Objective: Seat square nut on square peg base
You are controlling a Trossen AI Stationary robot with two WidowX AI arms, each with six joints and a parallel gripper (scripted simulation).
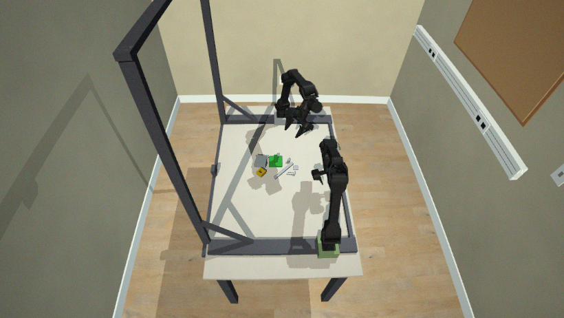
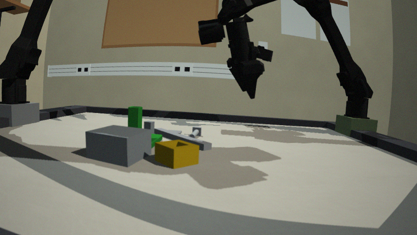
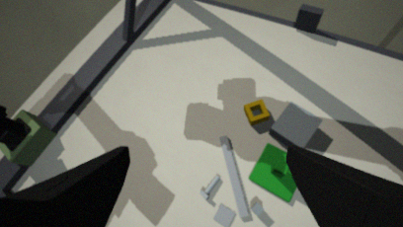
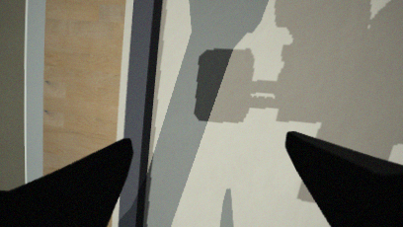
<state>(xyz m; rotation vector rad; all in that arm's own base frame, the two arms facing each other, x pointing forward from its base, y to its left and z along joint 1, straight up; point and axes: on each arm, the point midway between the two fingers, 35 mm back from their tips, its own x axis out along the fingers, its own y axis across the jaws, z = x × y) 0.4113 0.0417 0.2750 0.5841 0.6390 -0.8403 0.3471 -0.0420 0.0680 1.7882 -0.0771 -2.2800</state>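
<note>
My left gripper is now 170 mm past the grey block, 70 mm to the right of it and 310 mm above it. Round my left hand: small grey cube: 40 mm to the left, 310 mm below; then long grey bar: 50 mm behind, 20 mm to the right, 320 mm below; then bolt: 60 mm to the right, 320 mm below.
</note>
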